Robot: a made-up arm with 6 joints.
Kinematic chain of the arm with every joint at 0, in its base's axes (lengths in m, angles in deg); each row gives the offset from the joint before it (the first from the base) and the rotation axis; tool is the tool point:
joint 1: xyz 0 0 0.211 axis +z
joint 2: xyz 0 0.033 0 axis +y
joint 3: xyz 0 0 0.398 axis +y
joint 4: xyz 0 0 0.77 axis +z
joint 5: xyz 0 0 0 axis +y
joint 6: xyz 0 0 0.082 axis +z
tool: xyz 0 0 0
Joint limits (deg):
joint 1: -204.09..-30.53
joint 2: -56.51..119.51
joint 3: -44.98..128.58
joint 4: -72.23..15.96
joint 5: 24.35..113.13
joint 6: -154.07..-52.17
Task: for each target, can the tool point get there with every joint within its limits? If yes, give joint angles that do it. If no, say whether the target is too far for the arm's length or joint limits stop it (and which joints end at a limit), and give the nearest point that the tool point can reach.
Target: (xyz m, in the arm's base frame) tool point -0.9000 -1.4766 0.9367
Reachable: no: too far | nearest point -0.5970 -0.9795 0.6924 | short by 0.631 m
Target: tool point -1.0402 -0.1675 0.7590
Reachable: yes | joints -172.66 80.25 -31.13 0.23 57.44 -133.65
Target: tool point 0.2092 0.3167 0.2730
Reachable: no: joint limits stop it (at a limit: joint 2, joint 3) | nearest point 0.2045 0.3096 -0.1904 | short by 0.463 m
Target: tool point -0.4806 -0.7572 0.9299
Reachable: yes | joints -124.40 45.07 3.41 -1.30 103.91 -141.02
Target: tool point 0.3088 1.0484 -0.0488
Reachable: no: joint limits stop it (at a limit: joint 2, joint 3, joint 4, joint 5) | nearest point 0.3282 1.1144 0.2725 | short by 0.329 m
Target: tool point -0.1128 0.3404 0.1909
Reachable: no: joint limits stop it (at a limit: joint 2, joint 3, joint 5) | nearest point -0.1157 0.3491 -0.1904 | short by 0.381 m
